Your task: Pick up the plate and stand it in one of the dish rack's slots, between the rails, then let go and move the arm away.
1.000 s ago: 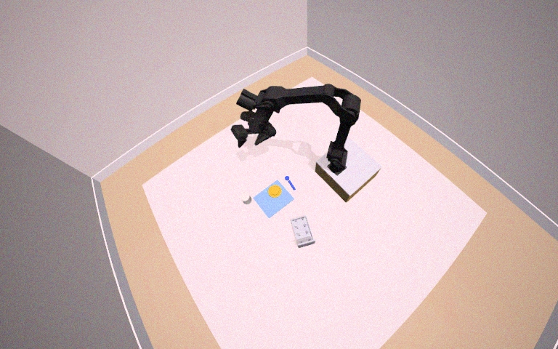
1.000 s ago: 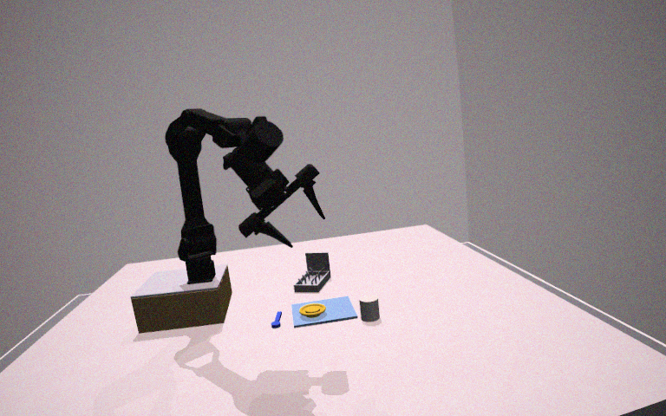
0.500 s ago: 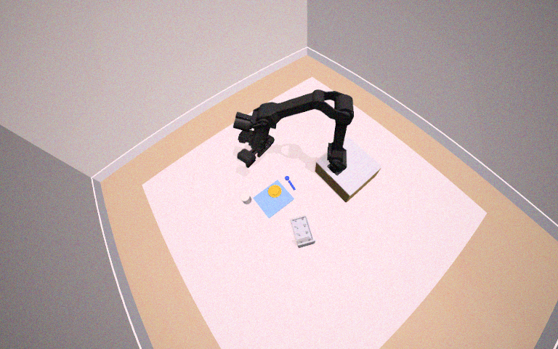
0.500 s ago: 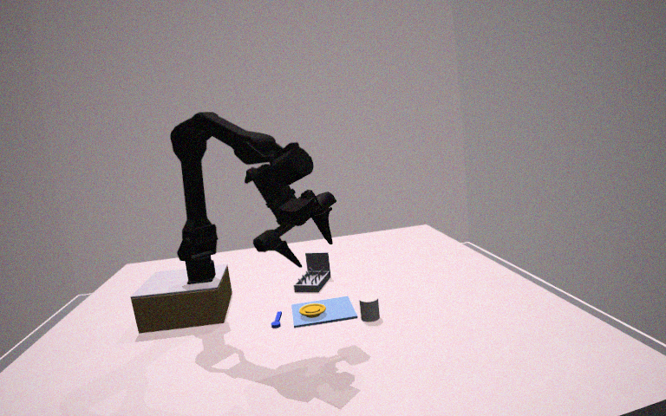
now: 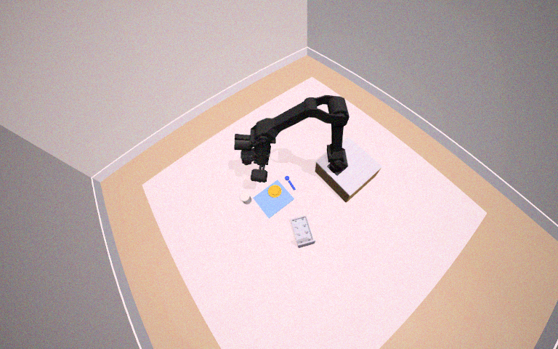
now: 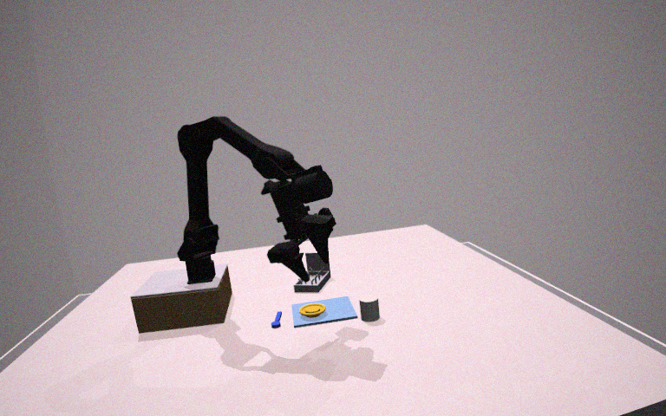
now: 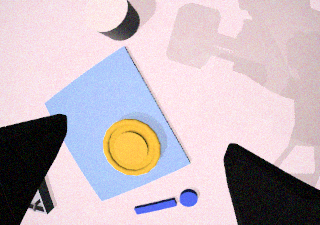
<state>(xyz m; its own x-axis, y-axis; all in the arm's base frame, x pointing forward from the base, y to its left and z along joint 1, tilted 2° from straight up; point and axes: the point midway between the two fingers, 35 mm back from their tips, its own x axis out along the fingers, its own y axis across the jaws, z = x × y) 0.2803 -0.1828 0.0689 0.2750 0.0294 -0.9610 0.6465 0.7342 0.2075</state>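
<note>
My gripper tip is 20 mm past the yellow plate, 60 mm to the right of it and 110 mm above it. Also, from my gripper tip: light blue mat (10 mm ahead, 80 mm to the left, 130 mm below); small grey cup (110 mm ahead, 110 mm below); blue spoon (110 mm behind, 60 mm to the left, 130 mm below).
</note>
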